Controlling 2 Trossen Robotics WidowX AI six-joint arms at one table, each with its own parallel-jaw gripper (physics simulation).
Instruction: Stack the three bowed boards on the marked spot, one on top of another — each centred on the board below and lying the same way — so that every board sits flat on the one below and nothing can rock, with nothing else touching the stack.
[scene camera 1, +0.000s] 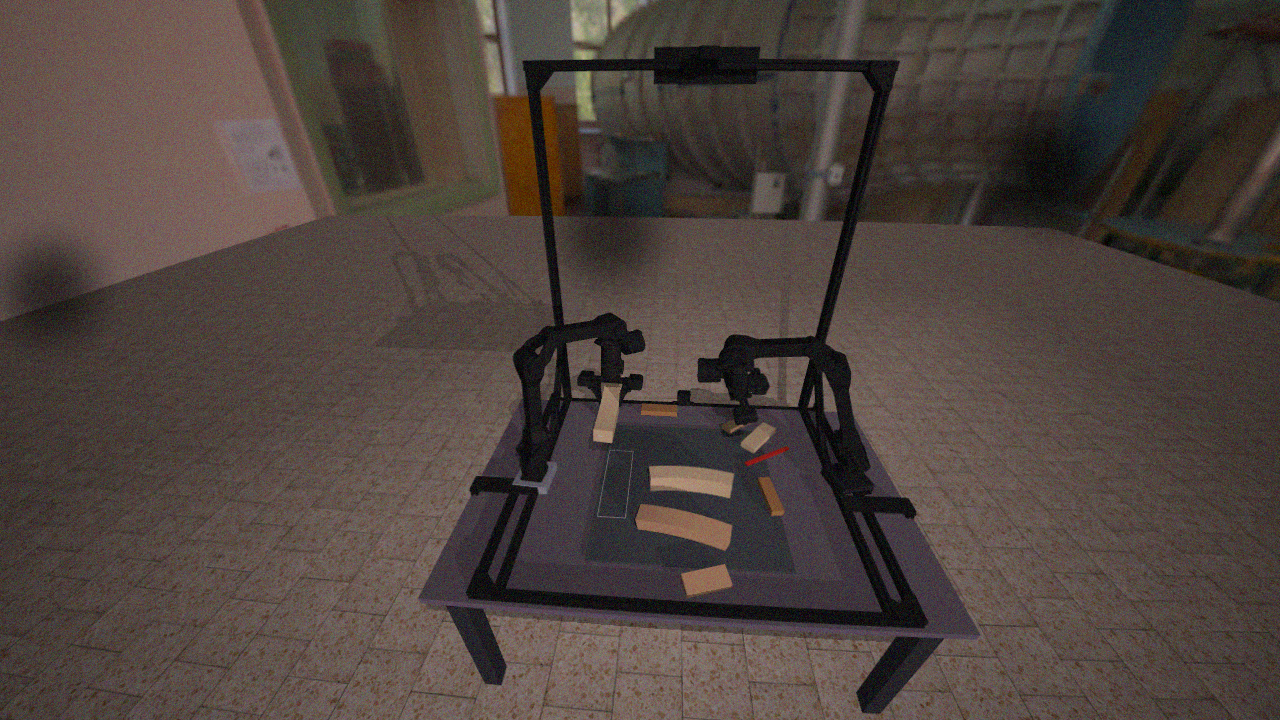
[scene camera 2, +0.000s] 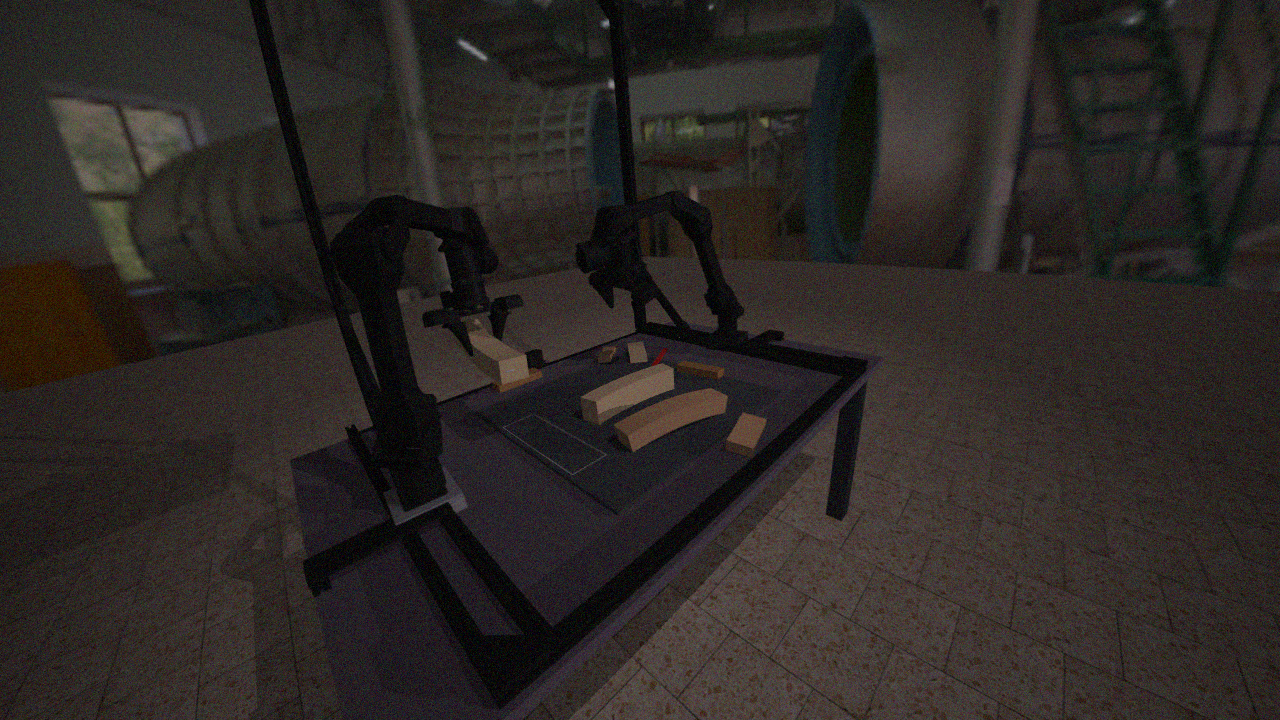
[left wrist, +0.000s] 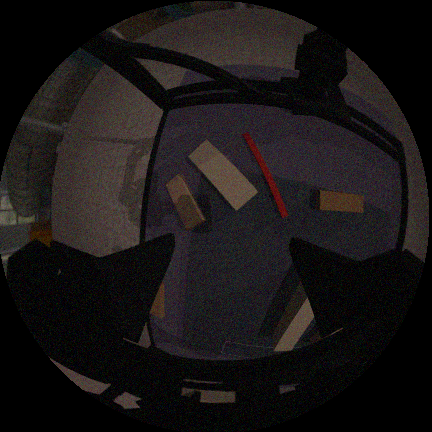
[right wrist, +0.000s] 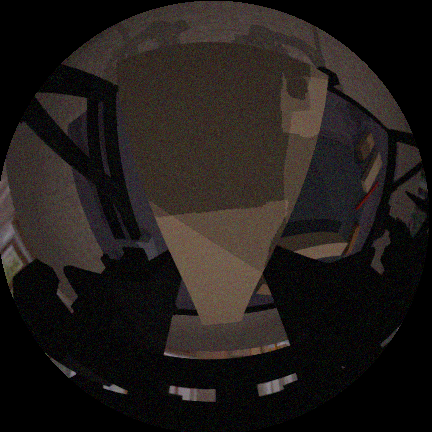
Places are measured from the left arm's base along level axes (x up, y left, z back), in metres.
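Pixels of known places: left gripper, fingertip midpoint: (scene camera 2: 624, 313) (left wrist: 234, 242) (right wrist: 397, 208); right gripper, fingertip midpoint: (scene camera 1: 610, 406) (left wrist: 197, 393) (right wrist: 220, 247); left arm's base, link origin: (scene camera 1: 848, 474) (scene camera 2: 727, 334) (left wrist: 308, 90) (right wrist: 384, 218); right arm's base, link origin: (scene camera 1: 534, 472) (scene camera 2: 422, 492) (right wrist: 136, 256).
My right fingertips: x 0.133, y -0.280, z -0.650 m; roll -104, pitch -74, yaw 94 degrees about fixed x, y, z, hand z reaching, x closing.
Note:
Ahead of a thing's pixels: the offset from my right fingertips to its top centre. Level surfaces: height alone.
My right gripper (scene camera 1: 610, 390) (scene camera 2: 483, 327) (right wrist: 220, 247) is shut on a pale bowed board (scene camera 1: 606, 416) (scene camera 2: 499, 357) (right wrist: 210, 140), raised above the table's back left in scene camera 1. The marked spot, a thin pale rectangle (scene camera 1: 612, 516) (scene camera 2: 572, 472), has no board on it. A second pale bowed board {dx -0.111, dy +0.213, dz +0.198 m} (scene camera 1: 691, 480) (scene camera 2: 628, 392) (left wrist: 296, 326) and a tan bowed board {dx -0.114, dy +0.346, dz +0.138 m} (scene camera 1: 682, 526) (scene camera 2: 673, 418) lie apart on the dark mat {dx -0.163 m} (scene camera 1: 617, 548), to the right of the outline. My left gripper (scene camera 1: 744, 417) (left wrist: 234, 242) is open and empty, above the back right near small blocks.
A small brown block {dx -0.144, dy -0.020, dz +0.433 m} (scene camera 1: 732, 428) (left wrist: 185, 202), pale block {dx -0.147, dy +0.058, dz +0.476 m} (scene camera 1: 758, 437) (left wrist: 222, 175), red stick {dx -0.153, dy +0.138, dz +0.471 m} (scene camera 1: 767, 455) (left wrist: 266, 175) and orange block {dx -0.145, dy +0.289, dz +0.404 m} (scene camera 1: 770, 496) (left wrist: 341, 201) lie right. Another orange block {dx -0.150, dy -0.150, dz +0.190 m} (scene camera 1: 659, 410) lies at the back edge, a tan block {dx -0.144, dy +0.485, dz +0.151 m} (scene camera 1: 707, 581) (scene camera 2: 746, 432) in front.

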